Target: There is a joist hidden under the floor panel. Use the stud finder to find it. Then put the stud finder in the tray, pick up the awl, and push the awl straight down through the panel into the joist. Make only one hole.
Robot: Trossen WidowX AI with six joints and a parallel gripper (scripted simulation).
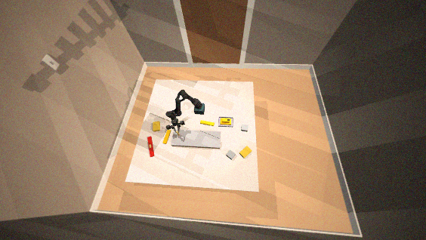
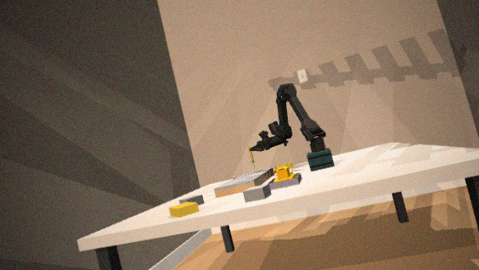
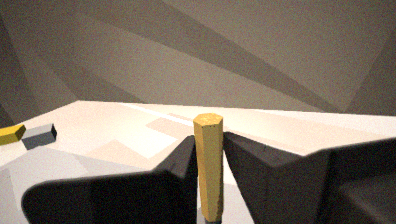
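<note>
Now: the awl 6 cm below my gripper tip. Round my gripper tip: stud finder (22 cm behind, 50 cm to the left, 12 cm below); red bar (11 cm ahead, 32 cm to the right, 16 cm below); grey tray (22 cm behind, 48 cm to the left, 16 cm below).
</note>
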